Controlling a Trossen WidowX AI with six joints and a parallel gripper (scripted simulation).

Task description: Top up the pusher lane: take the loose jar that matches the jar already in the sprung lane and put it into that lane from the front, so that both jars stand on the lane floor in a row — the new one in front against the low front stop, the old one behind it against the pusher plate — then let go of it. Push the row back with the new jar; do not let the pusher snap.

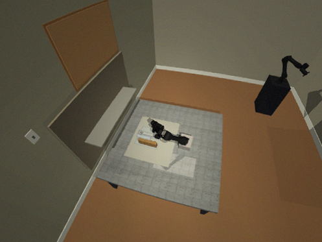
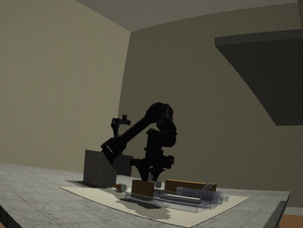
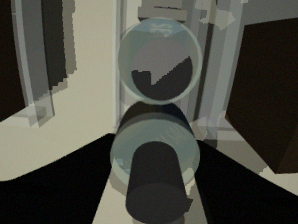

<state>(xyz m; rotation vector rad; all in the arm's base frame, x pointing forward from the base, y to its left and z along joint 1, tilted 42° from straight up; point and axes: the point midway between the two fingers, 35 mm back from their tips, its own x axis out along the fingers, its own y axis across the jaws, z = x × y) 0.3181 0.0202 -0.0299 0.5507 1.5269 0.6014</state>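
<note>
The cream mat is 70 mm ahead of my gripper tip, 30 mm to the left of it and 50 mm below it. Round my gripper tip: clear pusher lane unit (170 mm ahead, 30 mm to the left, 30 mm below); wall shelf (520 mm ahead, 60 mm to the left, 320 mm above).
</note>
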